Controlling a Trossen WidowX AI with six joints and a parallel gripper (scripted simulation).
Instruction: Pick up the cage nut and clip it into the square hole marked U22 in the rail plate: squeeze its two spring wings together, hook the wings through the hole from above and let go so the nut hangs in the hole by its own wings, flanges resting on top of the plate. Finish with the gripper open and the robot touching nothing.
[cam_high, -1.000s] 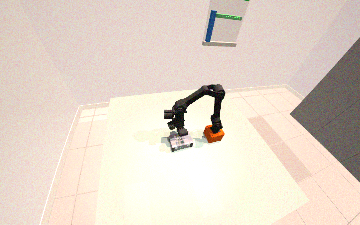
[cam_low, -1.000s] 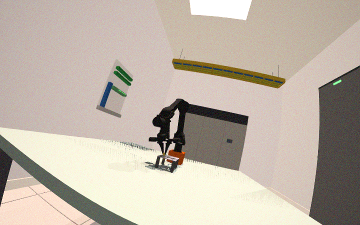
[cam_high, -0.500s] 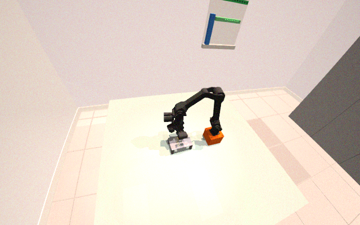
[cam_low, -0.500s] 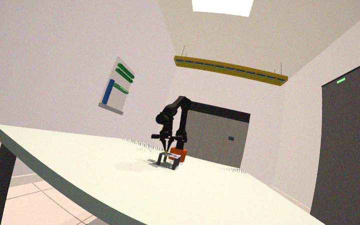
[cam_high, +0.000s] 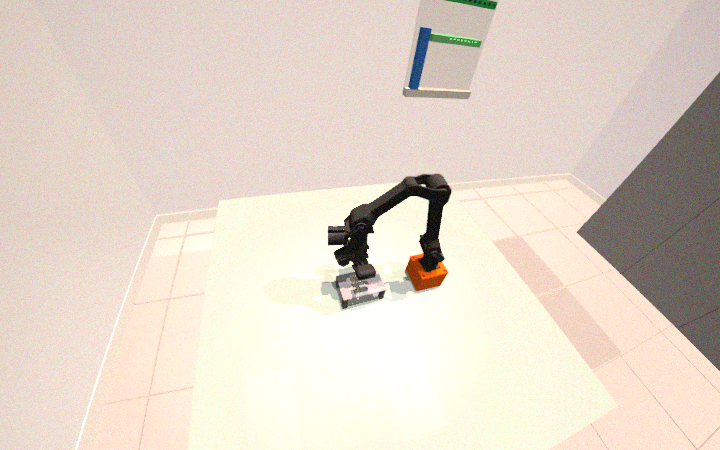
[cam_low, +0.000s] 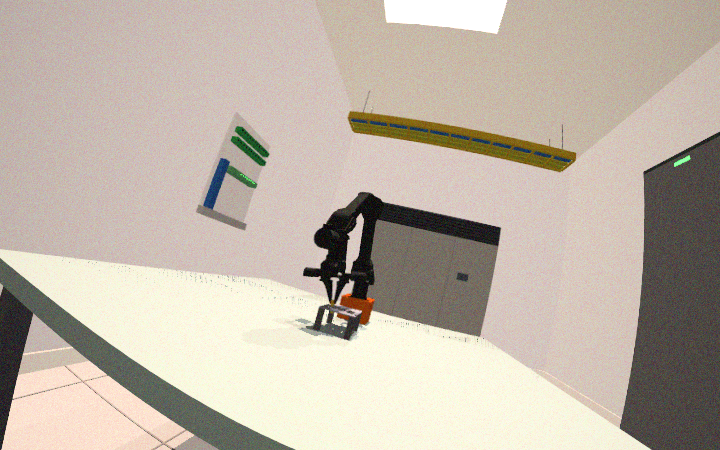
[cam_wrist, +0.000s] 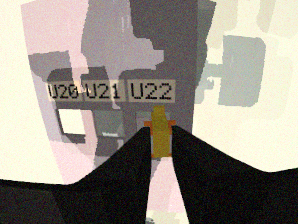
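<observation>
Right now my gripper tip is 1 cm above the cage nut.
</observation>
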